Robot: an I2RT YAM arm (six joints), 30 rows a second.
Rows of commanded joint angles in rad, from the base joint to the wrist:
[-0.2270 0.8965 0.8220 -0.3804 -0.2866 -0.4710]
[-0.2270 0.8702 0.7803 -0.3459 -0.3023 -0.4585]
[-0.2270 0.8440 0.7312 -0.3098 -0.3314 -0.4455]
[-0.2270 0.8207 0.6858 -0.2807 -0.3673 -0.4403]
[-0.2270 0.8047 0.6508 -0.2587 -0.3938 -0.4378]
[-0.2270 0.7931 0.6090 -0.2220 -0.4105 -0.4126]
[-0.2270 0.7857 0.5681 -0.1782 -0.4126 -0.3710]
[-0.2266 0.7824 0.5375 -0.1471 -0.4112 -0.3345]
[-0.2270 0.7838 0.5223 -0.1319 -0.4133 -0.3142]
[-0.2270 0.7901 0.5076 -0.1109 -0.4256 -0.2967]
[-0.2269 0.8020 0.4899 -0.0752 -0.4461 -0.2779]
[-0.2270 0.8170 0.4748 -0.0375 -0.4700 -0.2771]
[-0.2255 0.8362 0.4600 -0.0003 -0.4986 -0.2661]
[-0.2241 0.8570 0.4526 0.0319 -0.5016 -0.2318]
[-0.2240 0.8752 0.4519 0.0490 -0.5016 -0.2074]
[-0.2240 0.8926 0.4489 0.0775 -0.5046 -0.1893]
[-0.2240 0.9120 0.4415 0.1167 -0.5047 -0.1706]
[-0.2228 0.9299 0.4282 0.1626 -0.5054 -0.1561]
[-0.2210 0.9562 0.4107 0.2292 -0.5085 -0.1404]
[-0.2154 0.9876 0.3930 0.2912 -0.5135 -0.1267]
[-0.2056 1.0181 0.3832 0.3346 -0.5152 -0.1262]
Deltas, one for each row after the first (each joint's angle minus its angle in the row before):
[0.0000 -0.0263 -0.0417 0.0345 -0.0157 0.0125]
[0.0000 -0.0262 -0.0491 0.0361 -0.0291 0.0130]
[0.0000 -0.0233 -0.0454 0.0291 -0.0359 0.0052]
[0.0000 -0.0160 -0.0350 0.0220 -0.0265 0.0025]
[0.0000 -0.0116 -0.0418 0.0367 -0.0167 0.0252]
[0.0000 -0.0074 -0.0409 0.0438 -0.0021 0.0416]
[0.0004 -0.0033 -0.0306 0.0311 0.0014 0.0365]
[-0.0004 0.0014 -0.0152 0.0152 -0.0021 0.0203]
[0.0000 0.0063 -0.0147 0.0210 -0.0123 0.0175]
[0.0001 0.0119 -0.0177 0.0357 -0.0205 0.0188]
[-0.0001 0.0150 -0.0151 0.0377 -0.0239 0.0008]
[0.0015 0.0192 -0.0148 0.0372 -0.0286 0.0110]
[0.0014 0.0208 -0.0074 0.0322 -0.0030 0.0343]
[0.0001 0.0182 -0.0007 0.0171 0.0000 0.0244]
[0.0000 0.0174 -0.0030 0.0285 -0.0030 0.0181]
[0.0000 0.0194 -0.0074 0.0392 -0.0001 0.0187]
[0.0012 0.0179 -0.0133 0.0459 -0.0007 0.0145]
[0.0018 0.0263 -0.0175 0.0666 -0.0031 0.0157]
[0.0056 0.0314 -0.0177 0.0620 -0.0050 0.0137]
[0.0098 0.0305 -0.0098 0.0434 -0.0017 0.0005]

